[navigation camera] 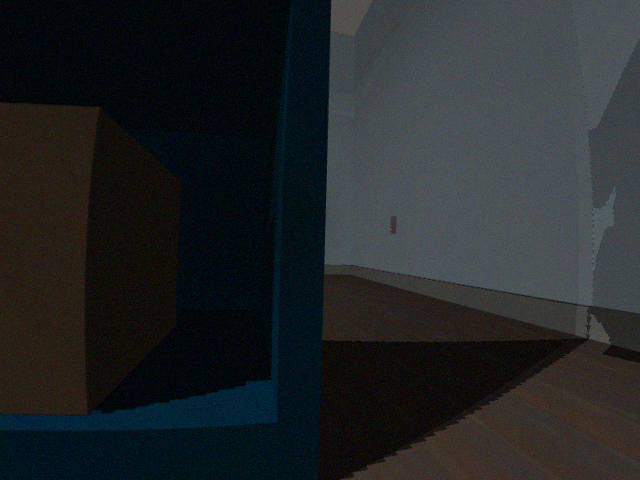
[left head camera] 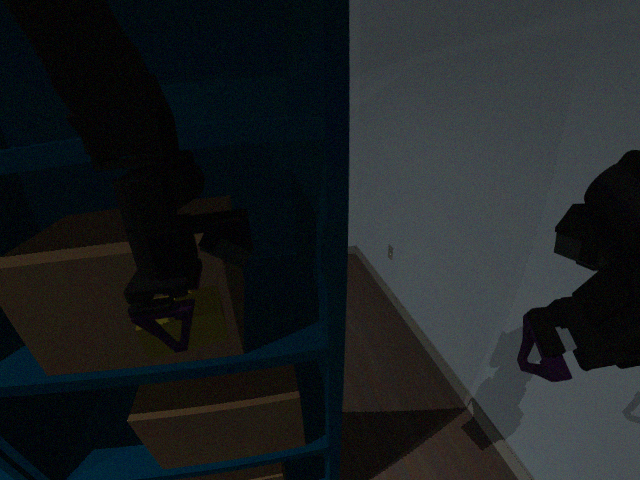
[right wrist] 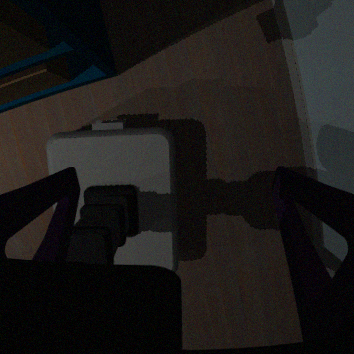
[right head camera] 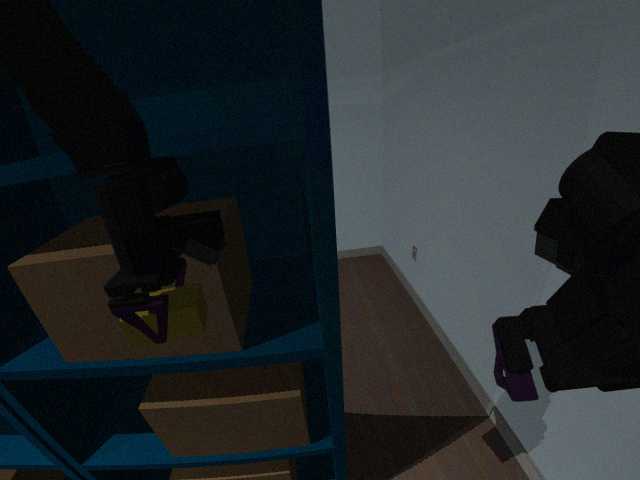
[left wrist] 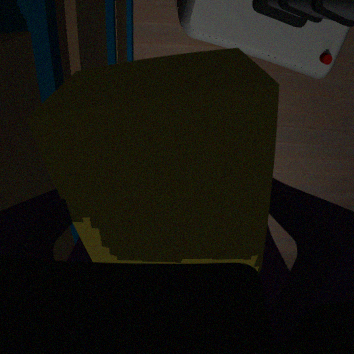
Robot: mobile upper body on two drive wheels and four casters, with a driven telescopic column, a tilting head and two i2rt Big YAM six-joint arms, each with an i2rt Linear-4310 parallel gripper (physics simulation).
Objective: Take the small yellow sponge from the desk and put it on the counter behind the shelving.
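Frame: origin at the left arm's base, x ahead, y left, z up, level; centimetres.
Seen in the pictures: left gripper, between the fingertips: [left head camera: 185, 333] [right head camera: 168, 327] [left wrist: 174, 176]; right gripper, between the fingertips: [left head camera: 555, 359] [right wrist: 175, 177] [right head camera: 540, 374].
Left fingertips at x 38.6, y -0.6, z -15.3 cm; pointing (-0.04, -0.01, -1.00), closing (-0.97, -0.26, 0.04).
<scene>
Offsets run from my left fingertips to a thing's top centre. "spot": to the spot under its first point.
The yellow sponge @[dx +0.3, dy -0.4, dz +4.5 cm] [left head camera: 209, 317] [right head camera: 188, 312] [left wrist: 165, 165] is held by my left gripper [left head camera: 173, 322] [right head camera: 147, 315], which is shut on it. In the head views the sponge shows in front of a brown box on the blue shelving [left head camera: 334, 206] [right head camera: 325, 206] [navigation camera: 302, 232]; whether it touches the box I cannot tell. In the left wrist view the sponge fills the middle and hides the fingertips. My right gripper [left head camera: 547, 356] [right head camera: 519, 366] [right wrist: 175, 177] is open and empty, in front of the pale wall at the right. The counter and the desk do not show in these views.
Brown boxes @[spot: dx +10.2, dy +25.2, dz -6.3 cm] [left head camera: 93, 315] [right head camera: 67, 304] [navigation camera: 41, 258] stand on the shelves at the left. The shelving's end post is close ahead. A pale wall [left head camera: 454, 155] [right head camera: 465, 155] [navigation camera: 465, 155] stands at the right, with wooden floor between. The white robot base [left wrist: 240, 30] [right wrist: 125, 160] shows below.
</scene>
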